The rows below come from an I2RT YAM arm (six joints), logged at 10 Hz.
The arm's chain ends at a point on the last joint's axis. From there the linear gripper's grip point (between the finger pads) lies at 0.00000 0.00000 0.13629 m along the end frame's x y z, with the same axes.
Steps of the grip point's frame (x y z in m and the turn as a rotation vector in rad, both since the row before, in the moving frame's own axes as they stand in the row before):
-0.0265, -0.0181, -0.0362, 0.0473, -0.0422, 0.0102
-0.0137, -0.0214, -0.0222, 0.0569, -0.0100, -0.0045
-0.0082, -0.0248, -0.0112, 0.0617, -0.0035, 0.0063
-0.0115, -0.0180, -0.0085, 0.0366, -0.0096, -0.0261
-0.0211, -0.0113, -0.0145, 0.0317, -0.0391, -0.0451
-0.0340, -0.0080, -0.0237, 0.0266, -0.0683, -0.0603
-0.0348, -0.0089, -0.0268, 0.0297, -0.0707, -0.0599
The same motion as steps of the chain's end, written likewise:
-0.0208, -0.0116, -0.0359, 0.0473, -0.0422, 0.0102
-0.0123, -0.0137, -0.0220, 0.0569, -0.0100, -0.0045
-0.0077, -0.0164, -0.0109, 0.0617, -0.0035, 0.0063
-0.0101, -0.0130, -0.0084, 0.0366, -0.0096, -0.0261
-0.0157, -0.0071, -0.0143, 0.0317, -0.0391, -0.0451
-0.0246, -0.0047, -0.0233, 0.0266, -0.0683, -0.0603
-0.0251, -0.0051, -0.0264, 0.0297, -0.0707, -0.0599

